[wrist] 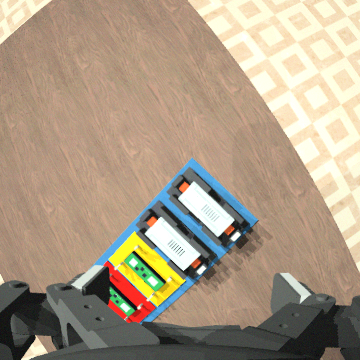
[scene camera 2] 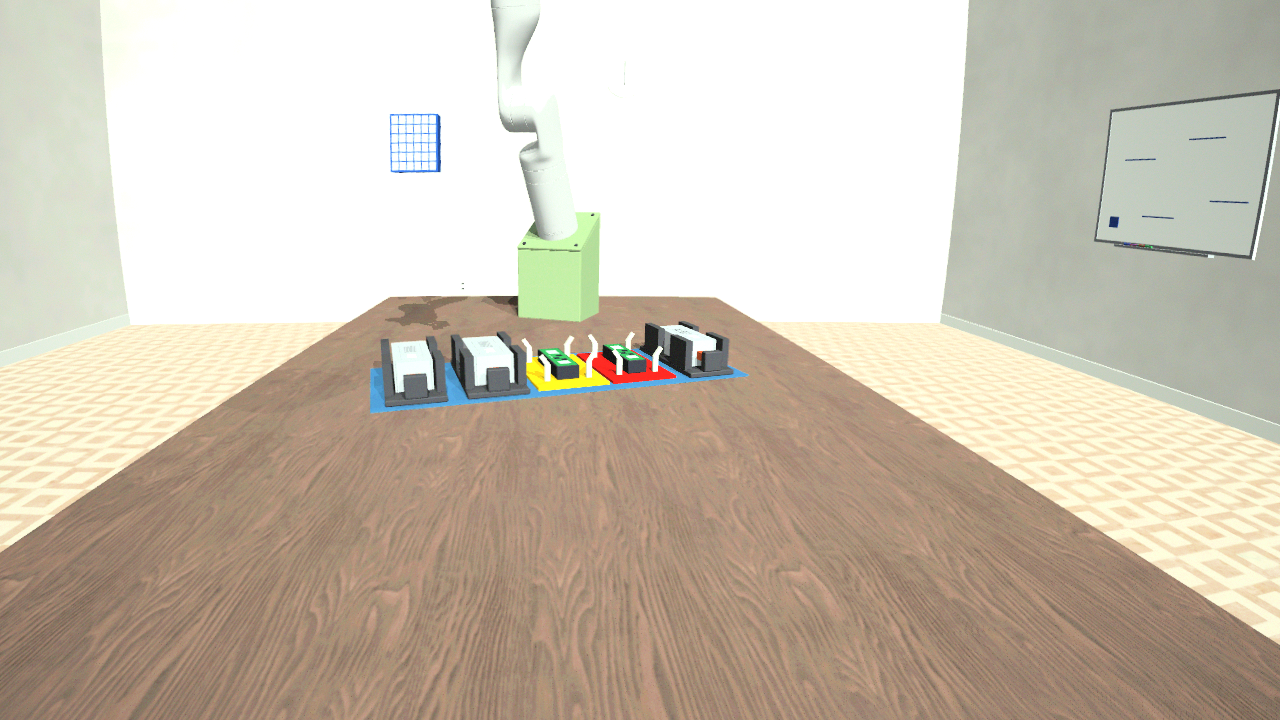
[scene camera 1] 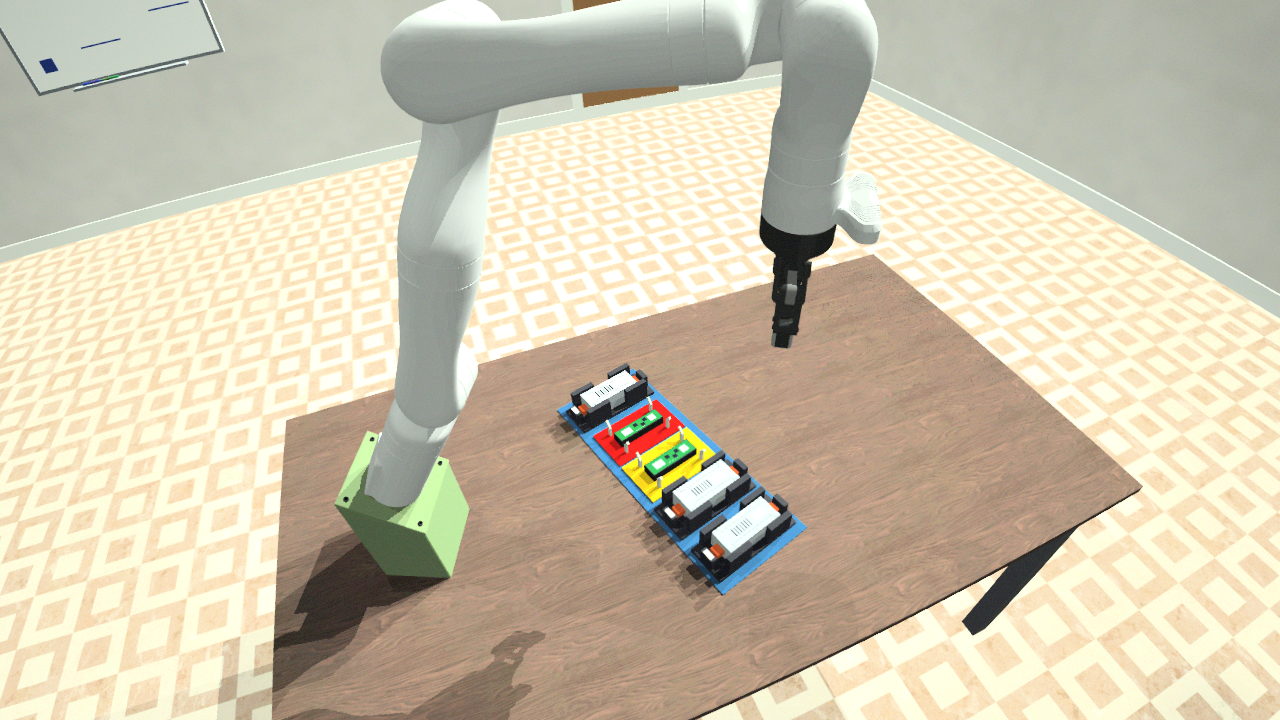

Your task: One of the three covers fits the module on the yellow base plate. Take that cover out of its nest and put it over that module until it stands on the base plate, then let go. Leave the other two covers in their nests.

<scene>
In view: my gripper (scene camera 1: 783, 316), a yellow base plate (scene camera 1: 691, 467), a blue board (scene camera 1: 692, 533) and a red base plate (scene camera 1: 661, 432).
My gripper shows as well in the wrist view (wrist: 190, 289). The yellow base plate shows as well in the wrist view (wrist: 150, 256) and in scene camera 2 (scene camera 2: 535, 371). The red base plate is seen too in the wrist view (wrist: 116, 278) and in scene camera 2 (scene camera 2: 603, 366).
</scene>
